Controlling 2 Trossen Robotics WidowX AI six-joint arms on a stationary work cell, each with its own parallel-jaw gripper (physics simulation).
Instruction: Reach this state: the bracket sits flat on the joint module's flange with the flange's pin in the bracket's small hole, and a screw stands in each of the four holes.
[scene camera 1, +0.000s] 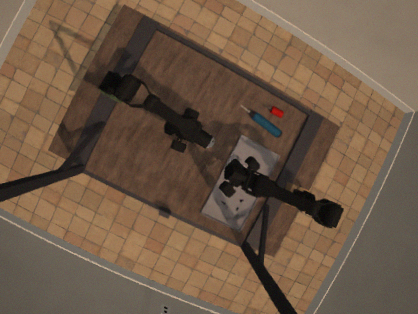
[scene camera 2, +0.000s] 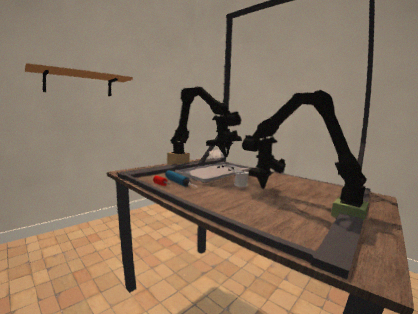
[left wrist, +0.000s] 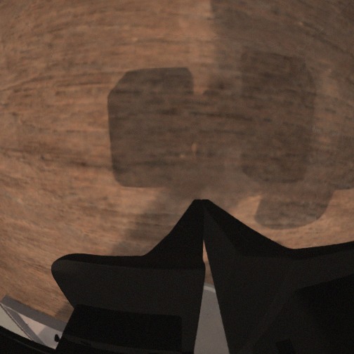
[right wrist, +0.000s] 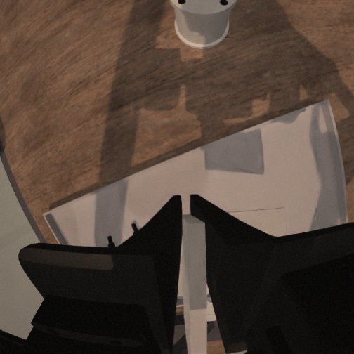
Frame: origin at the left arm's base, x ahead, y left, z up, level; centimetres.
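Seen in the pictures: left gripper, fingertip midpoint: (scene camera 2: 263, 188); right gripper, fingertip midpoint: (scene camera 2: 226, 157); left arm's base, link origin: (scene camera 2: 351, 202); right arm's base, link origin: (scene camera 2: 178, 153).
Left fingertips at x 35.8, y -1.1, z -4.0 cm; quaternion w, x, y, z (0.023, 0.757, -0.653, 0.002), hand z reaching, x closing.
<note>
Offsets run from my left fingertips to a thing's top centre. "spot": to the spot under its first point.
The pale joint module @[dx +11.1, dy +1.5, dz +5.6 cm] (scene camera 1: 211, 143) (scene camera 2: 241, 179) (right wrist: 202, 25) stands upright on the table; dark holes show in its flange in the right wrist view. My left gripper (scene camera 2: 263, 187) (left wrist: 200, 205) is shut and empty, low over the table beside the module. My right gripper (scene camera 2: 226, 155) (right wrist: 185, 201) is shut on the pale bracket (scene camera 2: 215, 154) (right wrist: 195, 260) and holds it above the tray; the fingers hide part of it. Small dark screws @[dx +40.8, dy -19.0, dz +0.7 cm] (scene camera 1: 236, 210) (right wrist: 111, 242) stand in the tray @[dx +35.9, dy -7.8, dz +0.8 cm] (scene camera 1: 265, 150) (scene camera 2: 200, 175) (right wrist: 160, 175); the arm and fingers may hide some.
A blue screwdriver @[spot: dx +31.4, dy +22.0, dz +3.1 cm] (scene camera 1: 266, 125) (scene camera 2: 177, 177) lies beside the tray, and a red-handled tool @[dx +31.2, dy +30.6, dz +2.6 cm] (scene camera 1: 277, 112) (scene camera 2: 160, 180) lies next to it. Dark rails border the table. The joint module stands between the left gripper and the tray.
</note>
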